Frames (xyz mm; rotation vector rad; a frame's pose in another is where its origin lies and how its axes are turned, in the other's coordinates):
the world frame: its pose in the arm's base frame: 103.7 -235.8 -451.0 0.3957 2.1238 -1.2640
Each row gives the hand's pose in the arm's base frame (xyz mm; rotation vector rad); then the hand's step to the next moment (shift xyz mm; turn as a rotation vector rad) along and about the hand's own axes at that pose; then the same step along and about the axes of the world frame.
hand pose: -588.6 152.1 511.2 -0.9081 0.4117 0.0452
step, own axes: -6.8 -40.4 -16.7 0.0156 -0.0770 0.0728
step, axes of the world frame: -10.9 -36.4 22.7 -0.1014 -0.0297 -0.0175
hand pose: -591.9 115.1 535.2 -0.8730 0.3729 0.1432
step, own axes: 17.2 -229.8 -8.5 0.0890 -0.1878 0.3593
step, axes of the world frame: -148.9 -139.1 107.9 -0.3836 -0.0114 -0.1583
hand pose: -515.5 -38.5 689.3 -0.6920 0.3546 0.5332
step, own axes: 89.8 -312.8 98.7 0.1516 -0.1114 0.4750
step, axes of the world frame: -315.7 -34.4 121.8 -0.4190 0.0649 -0.2850
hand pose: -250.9 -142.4 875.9 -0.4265 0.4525 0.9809
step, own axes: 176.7 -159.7 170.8 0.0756 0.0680 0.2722
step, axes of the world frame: -242.2 157.6 -49.1 -0.1455 0.0090 -0.2514
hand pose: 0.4 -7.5 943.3 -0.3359 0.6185 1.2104
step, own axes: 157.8 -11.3 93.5 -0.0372 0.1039 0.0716
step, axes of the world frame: -47.8 136.7 -113.1 0.0063 -0.0840 -0.1011
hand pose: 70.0 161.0 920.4 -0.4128 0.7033 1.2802
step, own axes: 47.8 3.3 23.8 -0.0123 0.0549 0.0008
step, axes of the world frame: 0.2 39.8 -35.7 0.0313 -0.0363 -0.0294
